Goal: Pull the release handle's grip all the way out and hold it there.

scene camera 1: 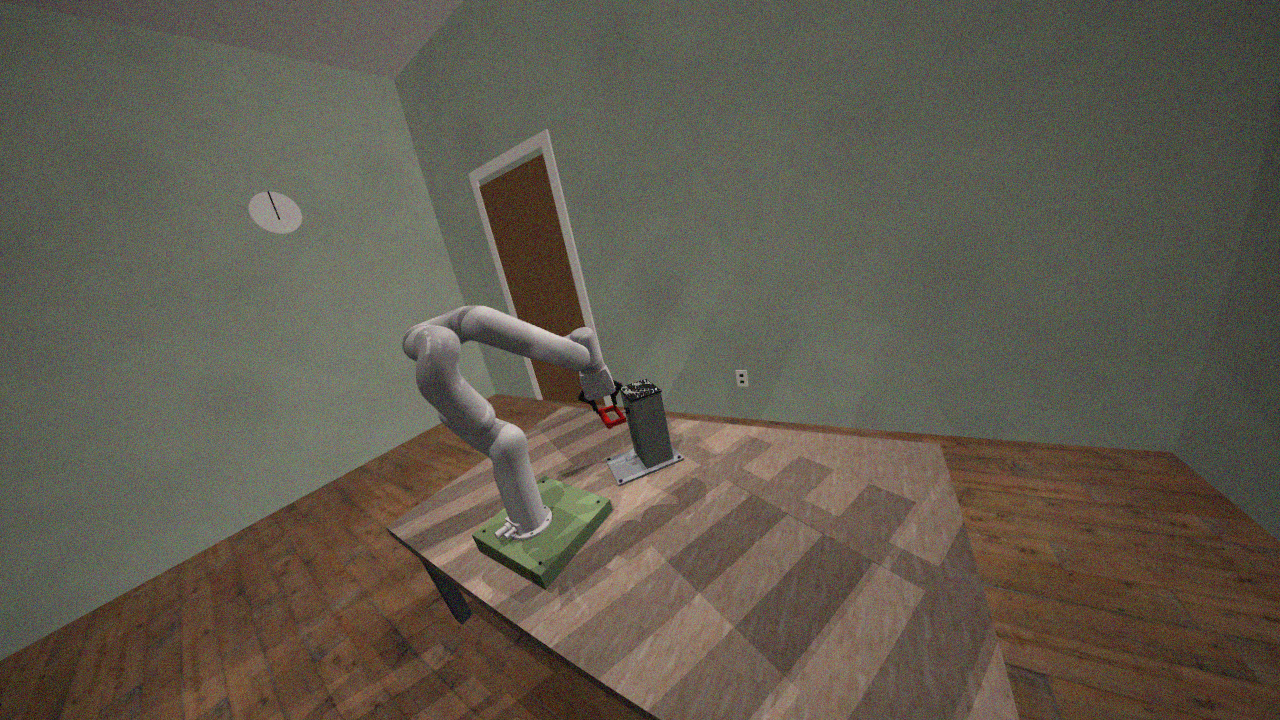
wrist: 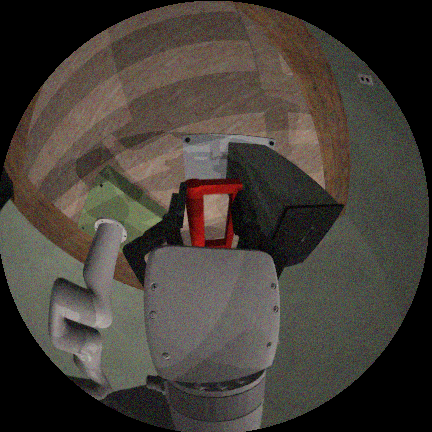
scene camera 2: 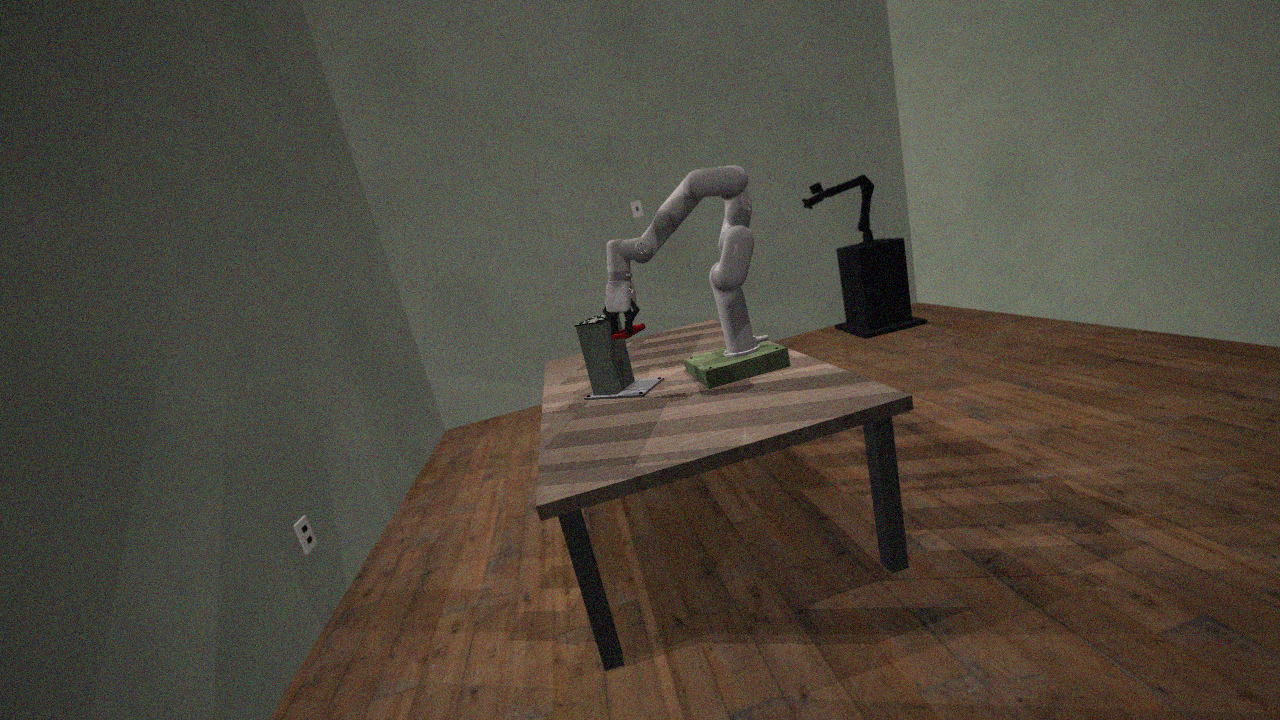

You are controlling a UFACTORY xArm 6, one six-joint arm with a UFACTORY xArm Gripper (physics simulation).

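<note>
The release handle's red grip (scene camera 1: 617, 422) (scene camera 2: 637, 328) (wrist: 196, 220) is a rectangular frame at the side of a tall dark grey housing (scene camera 1: 650, 434) (scene camera 2: 604, 358) (wrist: 265, 185), near its top. The housing stands upright on a pale metal plate (scene camera 1: 623, 469) (scene camera 2: 640, 388) (wrist: 200, 155). My gripper (scene camera 1: 608, 410) (scene camera 2: 622, 331) (wrist: 210, 194) points down and is shut on the red grip, one black finger at each long side. The right finger is between the grip and the housing, dark against it in the wrist view. The rod behind the grip is mostly hidden.
The arm's green base block (scene camera 1: 581, 519) (scene camera 2: 760, 360) (wrist: 145, 212) is bolted to the wood-patterned table (scene camera 1: 805, 573) (scene camera 2: 716, 420), near the housing's plate. A black pedestal (scene camera 2: 872, 286) with a dark arm stands on the floor away from the table.
</note>
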